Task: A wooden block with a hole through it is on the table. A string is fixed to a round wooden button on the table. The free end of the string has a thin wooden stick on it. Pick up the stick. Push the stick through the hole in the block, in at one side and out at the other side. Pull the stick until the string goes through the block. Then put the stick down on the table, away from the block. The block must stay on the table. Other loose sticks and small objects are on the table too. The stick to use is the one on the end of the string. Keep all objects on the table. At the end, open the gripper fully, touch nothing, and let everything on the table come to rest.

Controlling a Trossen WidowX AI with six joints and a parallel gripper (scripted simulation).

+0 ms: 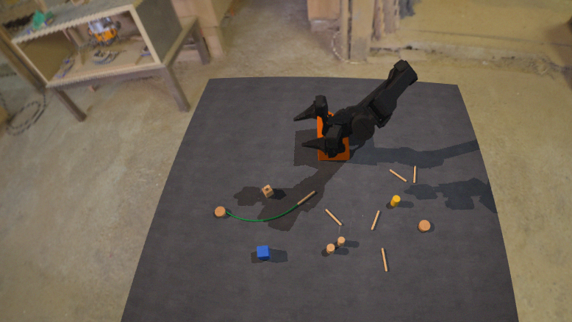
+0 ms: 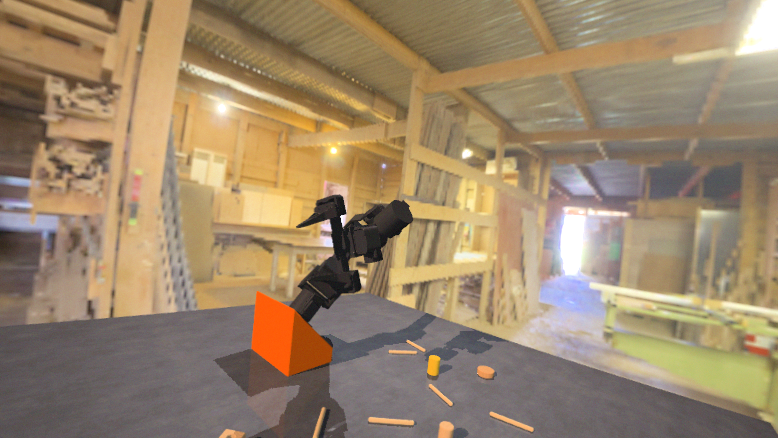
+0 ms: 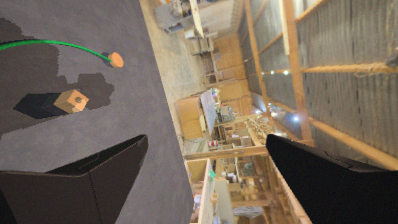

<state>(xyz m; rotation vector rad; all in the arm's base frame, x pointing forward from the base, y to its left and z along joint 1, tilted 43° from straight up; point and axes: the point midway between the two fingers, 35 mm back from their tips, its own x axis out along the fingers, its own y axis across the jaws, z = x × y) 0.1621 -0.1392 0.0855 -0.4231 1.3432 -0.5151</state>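
Right now my gripper tip is 70 mm short of the wooden block, 120 mm to the left of it and 260 mm above it. The rest, counted from my gripper tip: blue cube 300 mm ahead, 80 mm to the right, 260 mm below; then thin wooden stick 80 mm ahead, 10 mm to the left, 270 mm below; then round wooden button 170 mm ahead, 280 mm to the right, 270 mm below.
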